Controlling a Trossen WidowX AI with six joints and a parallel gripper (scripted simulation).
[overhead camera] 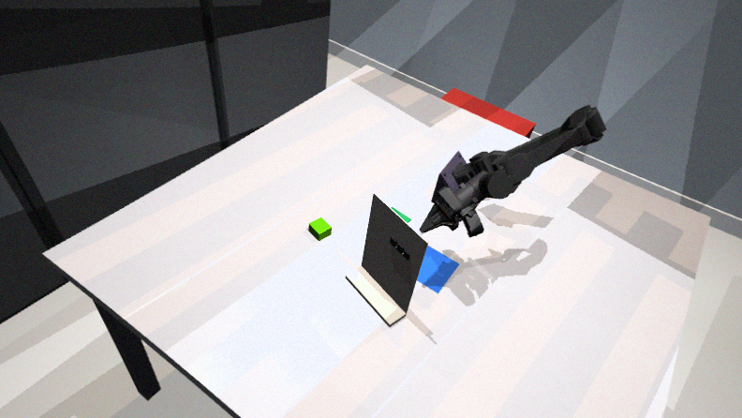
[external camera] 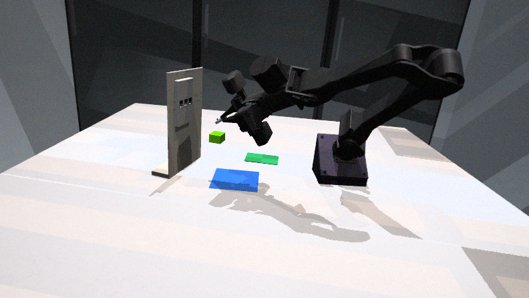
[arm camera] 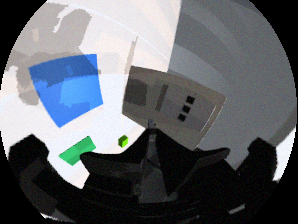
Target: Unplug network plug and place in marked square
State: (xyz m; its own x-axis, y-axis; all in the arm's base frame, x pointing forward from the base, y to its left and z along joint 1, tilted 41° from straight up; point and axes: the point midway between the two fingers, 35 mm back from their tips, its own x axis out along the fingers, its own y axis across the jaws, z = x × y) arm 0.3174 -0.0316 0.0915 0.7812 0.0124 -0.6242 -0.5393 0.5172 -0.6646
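Right now my gripper tip is 50 mm past the blue square, 40 mm to the right of it and 150 mm above it. Also, from my gripper tip: green flat patch 120 mm behind, 120 mm to the right, 150 mm below; then upright panel 110 mm ahead, 20 mm to the right, 30 mm below; then white network plug right at my gripper tip.
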